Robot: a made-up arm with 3 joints. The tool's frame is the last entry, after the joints.
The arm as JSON. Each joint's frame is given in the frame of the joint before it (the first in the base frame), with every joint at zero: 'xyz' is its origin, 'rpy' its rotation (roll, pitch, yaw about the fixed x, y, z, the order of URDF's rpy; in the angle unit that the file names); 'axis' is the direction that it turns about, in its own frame. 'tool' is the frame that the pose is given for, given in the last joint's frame.
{
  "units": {
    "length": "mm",
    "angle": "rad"
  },
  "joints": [
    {
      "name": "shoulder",
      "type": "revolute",
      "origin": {
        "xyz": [
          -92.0,
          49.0,
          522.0
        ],
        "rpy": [
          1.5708,
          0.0,
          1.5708
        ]
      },
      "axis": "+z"
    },
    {
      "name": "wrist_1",
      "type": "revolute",
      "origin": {
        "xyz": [
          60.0,
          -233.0,
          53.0
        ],
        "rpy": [
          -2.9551,
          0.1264,
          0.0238
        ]
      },
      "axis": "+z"
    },
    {
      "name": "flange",
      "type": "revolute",
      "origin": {
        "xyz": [
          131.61,
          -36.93,
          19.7
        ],
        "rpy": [
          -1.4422,
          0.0,
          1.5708
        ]
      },
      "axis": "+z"
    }
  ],
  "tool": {
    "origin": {
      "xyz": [
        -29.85,
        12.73,
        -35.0
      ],
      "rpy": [
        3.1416,
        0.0,
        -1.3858
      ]
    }
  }
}
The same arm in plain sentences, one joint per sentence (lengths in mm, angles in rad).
The arm has three revolute joints in a row. What follows holds with every joint at zero, and every direction is one of the base frame's.
Joint 1 lies 92.0 mm along -x and 49.0 mm along +y and 522.0 mm along +z from the base frame's origin and turns about +x.
Joint 2 lies 53.0 mm along +x and 60.0 mm along +y and 233.0 mm along -z from joint 1 and turns about the direction (-0.974817, -0.128302, 0.182403).
Joint 3 lies 29.0 mm along -x and 128.0 mm along +y and 43.0 mm along +z from joint 2 and turns about -y.
The tool frame, which is the frame that the pose is given for, lies 18.0 mm along +x and 35.0 mm along +y and 27.0 mm along +z from joint 3; its axes are the base frame's turned by roll 1.5708, pitch 0.0000 and yaw -3.1416 rad (as in URDF: about the fixed x, then y, then z).

